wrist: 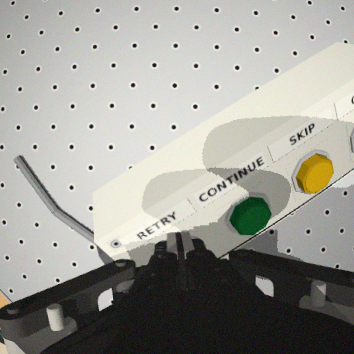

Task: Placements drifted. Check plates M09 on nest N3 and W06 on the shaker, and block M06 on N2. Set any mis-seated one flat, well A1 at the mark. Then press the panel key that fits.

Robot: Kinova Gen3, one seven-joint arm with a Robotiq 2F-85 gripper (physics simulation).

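The cream key panel [150,185] runs diagonally across the wrist view. Its labels RETRY, CONTINUE and SKIP can be read, and a further label is cut off at the right edge. A green key [250,215] sits below CONTINUE and a yellow key [314,173] below SKIP. My gripper [178,247] is shut and empty, with its tips over the panel's RETRY end, just below that label; the fingers hide the place of the RETRY key. Plates M09 and W06, block M06, nests N2 and N3 and the shaker do not show.
A grey bent cable or rod [54,207] comes out of the panel's left end and lies over the perforated table top [115,100]. The gripper's shadow falls on the panel. Part of another key shows at the right edge. An orange-tan surface shows at the lower left edge.
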